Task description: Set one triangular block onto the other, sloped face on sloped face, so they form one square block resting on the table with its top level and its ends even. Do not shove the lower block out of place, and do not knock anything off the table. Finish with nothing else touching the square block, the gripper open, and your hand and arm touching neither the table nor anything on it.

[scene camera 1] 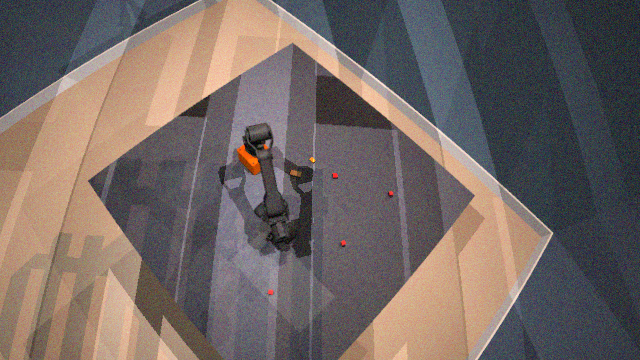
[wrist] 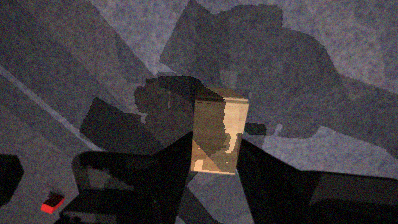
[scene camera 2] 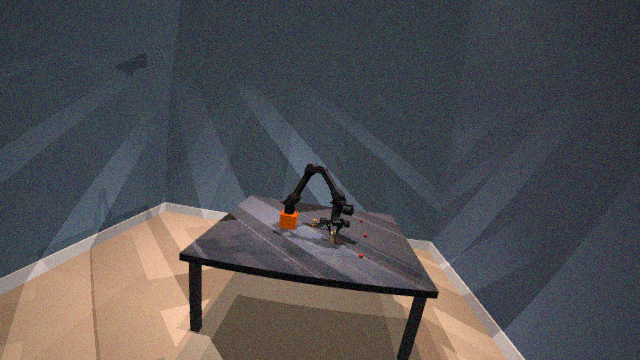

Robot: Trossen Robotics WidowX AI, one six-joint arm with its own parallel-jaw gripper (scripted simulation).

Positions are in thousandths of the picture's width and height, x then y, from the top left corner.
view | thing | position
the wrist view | gripper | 536, 614
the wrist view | tan triangular block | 549, 569
